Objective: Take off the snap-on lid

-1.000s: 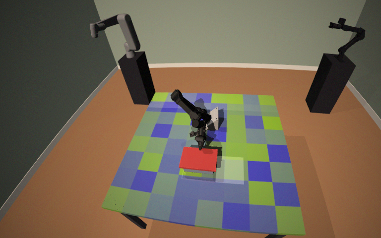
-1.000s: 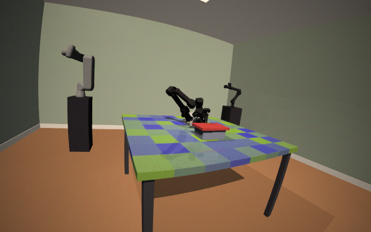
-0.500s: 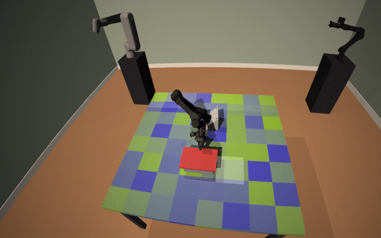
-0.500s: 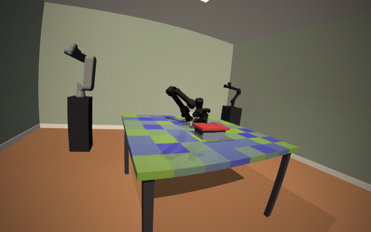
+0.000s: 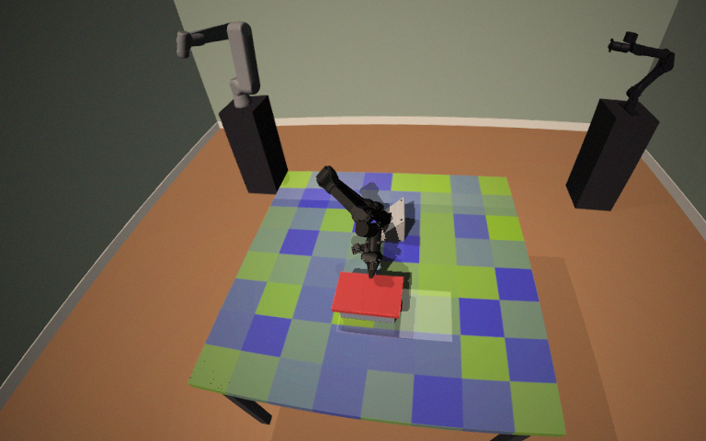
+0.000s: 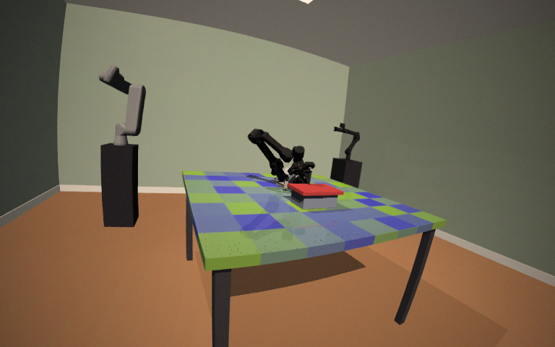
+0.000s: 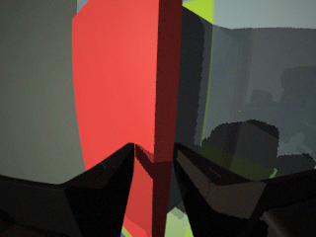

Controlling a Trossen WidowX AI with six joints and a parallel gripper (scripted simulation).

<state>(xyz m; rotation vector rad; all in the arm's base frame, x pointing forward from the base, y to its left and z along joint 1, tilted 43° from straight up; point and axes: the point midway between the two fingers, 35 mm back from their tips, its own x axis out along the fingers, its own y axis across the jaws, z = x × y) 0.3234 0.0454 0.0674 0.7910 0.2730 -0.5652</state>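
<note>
The red lid is 70 mm ahead of my gripper tip. Round my gripper tip: grey storage box: 70 mm ahead, 40 mm below.
</note>
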